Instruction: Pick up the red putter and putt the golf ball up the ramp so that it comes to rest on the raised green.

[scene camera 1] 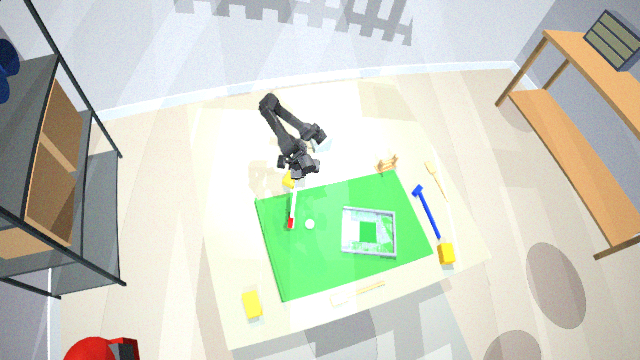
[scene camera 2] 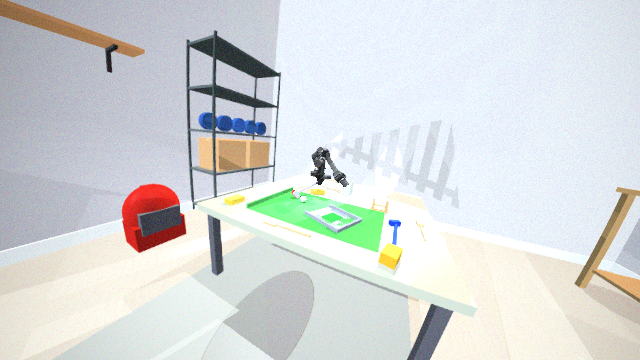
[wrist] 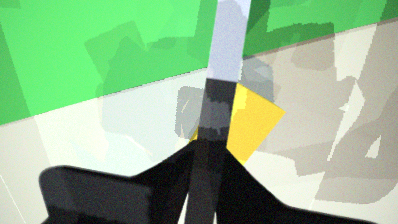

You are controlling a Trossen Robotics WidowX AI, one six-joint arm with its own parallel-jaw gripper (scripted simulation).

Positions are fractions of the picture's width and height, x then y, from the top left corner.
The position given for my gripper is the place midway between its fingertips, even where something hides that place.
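There's a green mat (scene camera 1: 0.48,0.73), (scene camera 2: 0.57,0.65), (wrist: 0.15,0.27) here, and a yellow block (wrist: 0.64,0.53) as well. As for my gripper (wrist: 0.52,0.66), it's carrying a red putter.
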